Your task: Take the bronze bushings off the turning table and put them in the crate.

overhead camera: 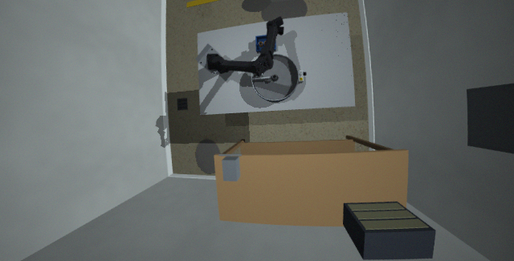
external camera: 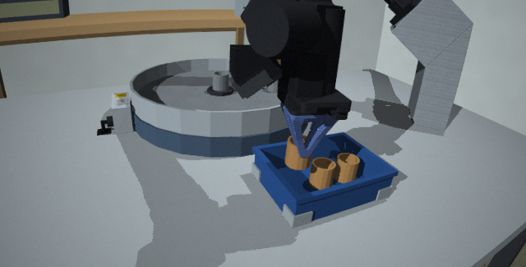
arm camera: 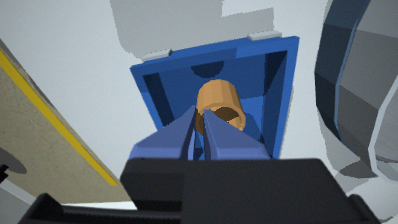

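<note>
The crate is 60 mm behind my hand, 10 mm to the right of it and 60 mm below it. From my hand the other things lie so: turning table: 60 mm behind, 350 mm to the right, 30 mm below.
</note>
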